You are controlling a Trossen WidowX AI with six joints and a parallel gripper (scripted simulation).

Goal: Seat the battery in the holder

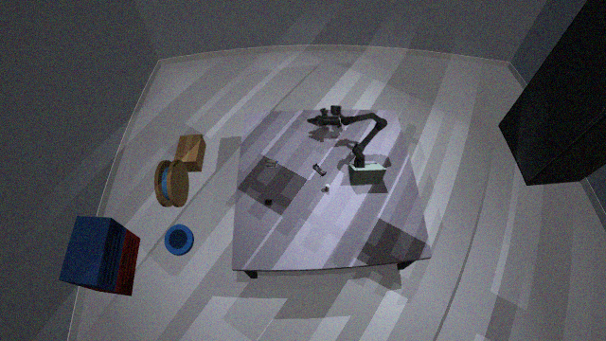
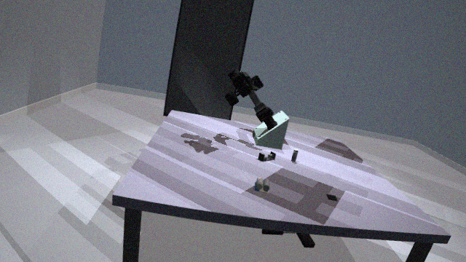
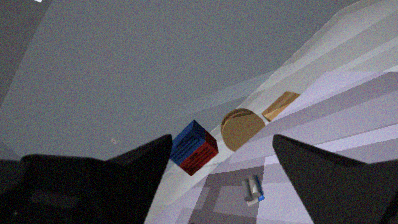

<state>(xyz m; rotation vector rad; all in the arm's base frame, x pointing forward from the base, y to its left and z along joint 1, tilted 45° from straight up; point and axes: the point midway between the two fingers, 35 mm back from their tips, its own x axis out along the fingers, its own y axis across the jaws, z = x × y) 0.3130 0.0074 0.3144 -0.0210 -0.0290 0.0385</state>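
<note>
Right now the battery is 140 mm behind my gripper tip, 340 mm to the left of it and 290 mm below it.
</note>
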